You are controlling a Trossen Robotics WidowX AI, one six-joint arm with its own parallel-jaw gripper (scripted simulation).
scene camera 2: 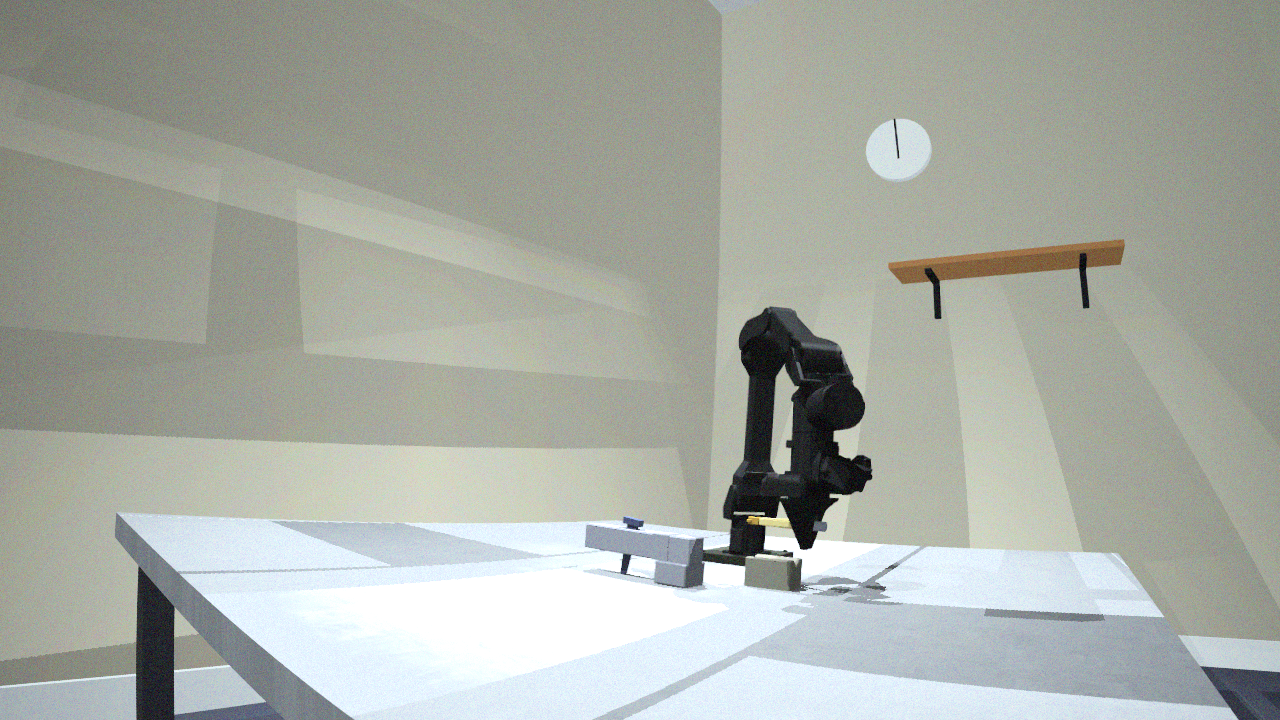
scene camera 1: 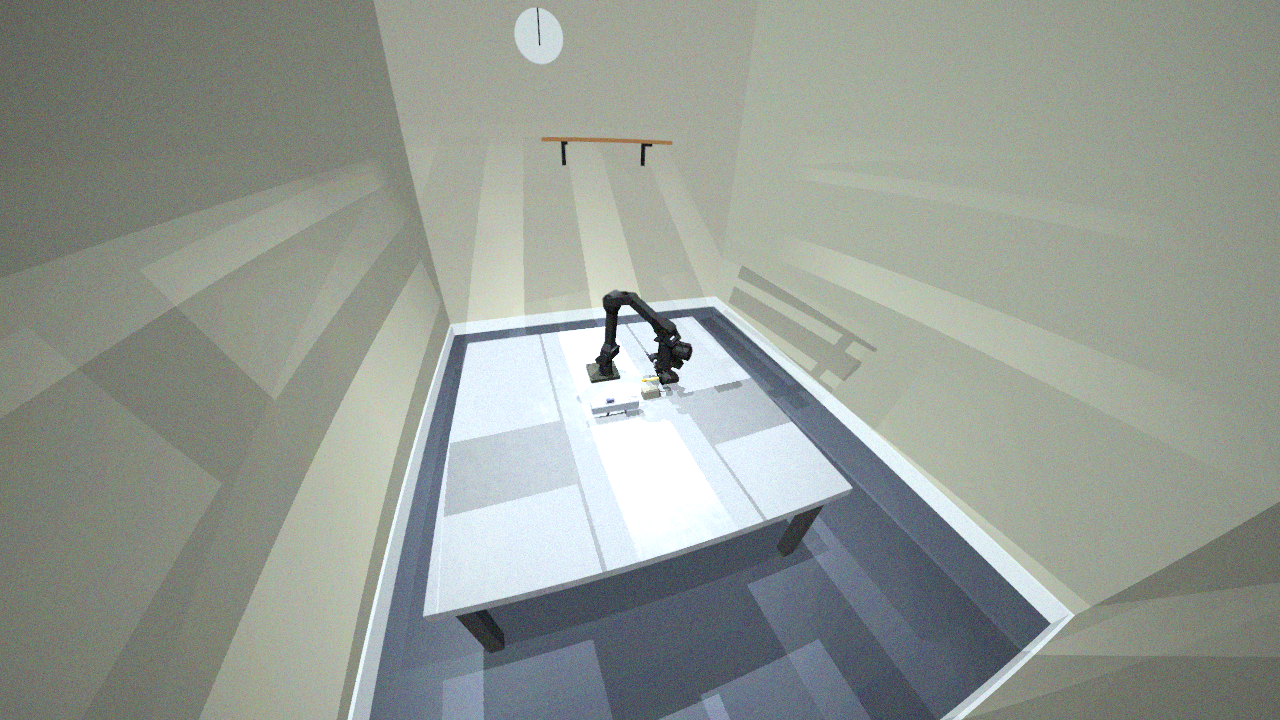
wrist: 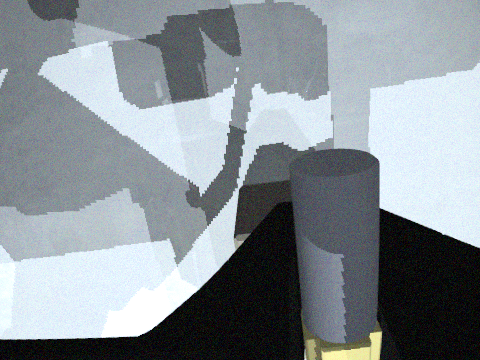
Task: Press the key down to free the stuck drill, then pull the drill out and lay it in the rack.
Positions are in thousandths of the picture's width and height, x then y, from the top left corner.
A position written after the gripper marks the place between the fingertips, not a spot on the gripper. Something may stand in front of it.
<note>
The gripper (scene camera 2: 630, 763) holds a drill (wrist: 699, 538). Further things: a beige rack (scene camera 2: 611, 797) and a grey housing block (scene camera 2: 531, 783).
The gripper also shows in the wrist view (wrist: 653, 599).
</note>
